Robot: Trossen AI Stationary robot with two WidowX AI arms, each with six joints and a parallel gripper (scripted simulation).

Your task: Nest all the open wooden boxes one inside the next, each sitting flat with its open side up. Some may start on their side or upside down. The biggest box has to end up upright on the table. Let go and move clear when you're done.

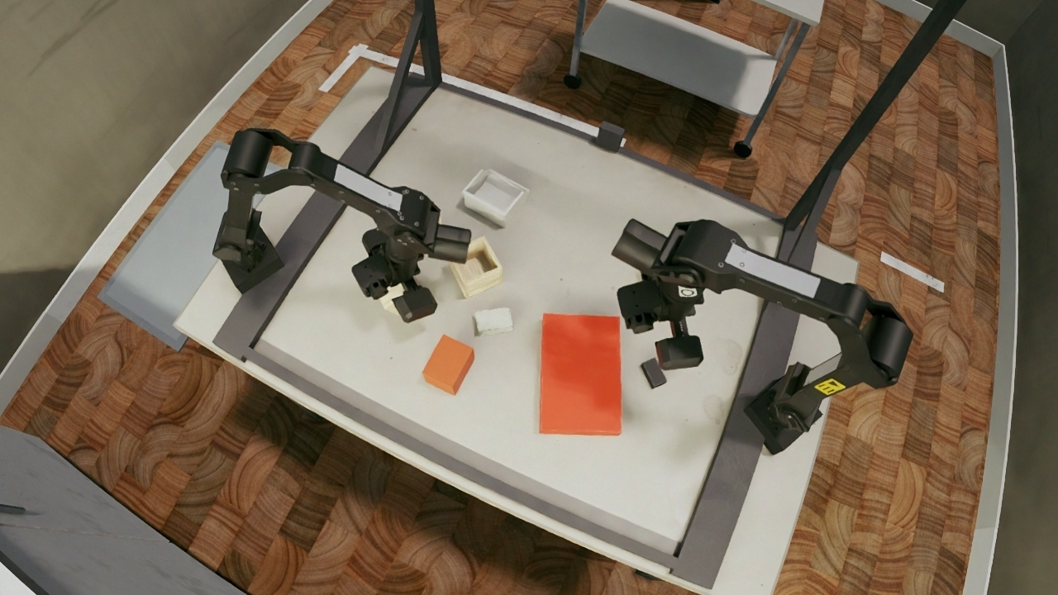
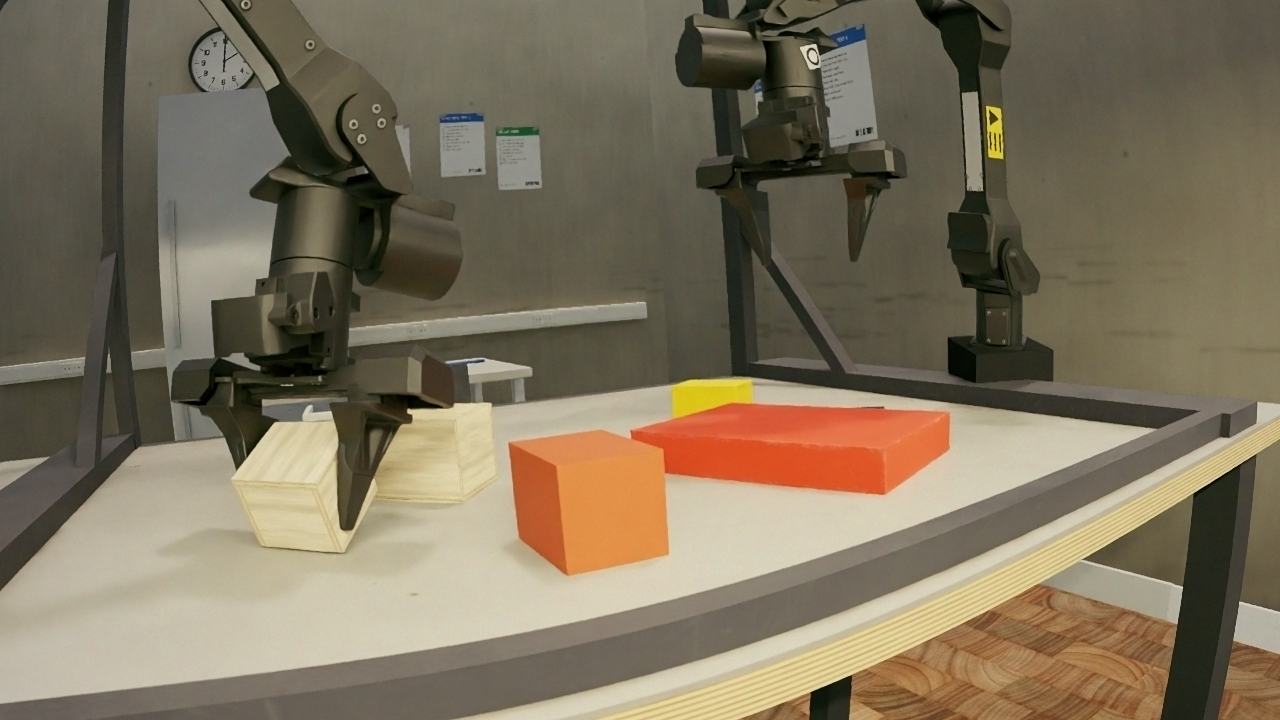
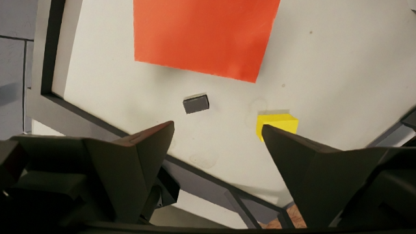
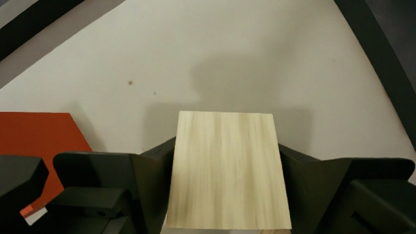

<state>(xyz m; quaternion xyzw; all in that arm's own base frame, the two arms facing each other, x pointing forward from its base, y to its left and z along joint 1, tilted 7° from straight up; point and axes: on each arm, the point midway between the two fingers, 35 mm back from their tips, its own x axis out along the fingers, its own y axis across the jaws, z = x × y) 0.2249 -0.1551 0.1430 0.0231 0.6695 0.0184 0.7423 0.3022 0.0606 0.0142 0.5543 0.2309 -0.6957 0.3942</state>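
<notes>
My right gripper is now 13 cm past the small wooden box, 3 cm above it and 1 cm to the right of it. The rest, counted from my right hand: medium wooden box right at my right hand; then largest wooden box 12 cm to the left, 9 cm behind, 3 cm below; then orange cube 14 cm to the left, 10 cm ahead, 2 cm below.
</notes>
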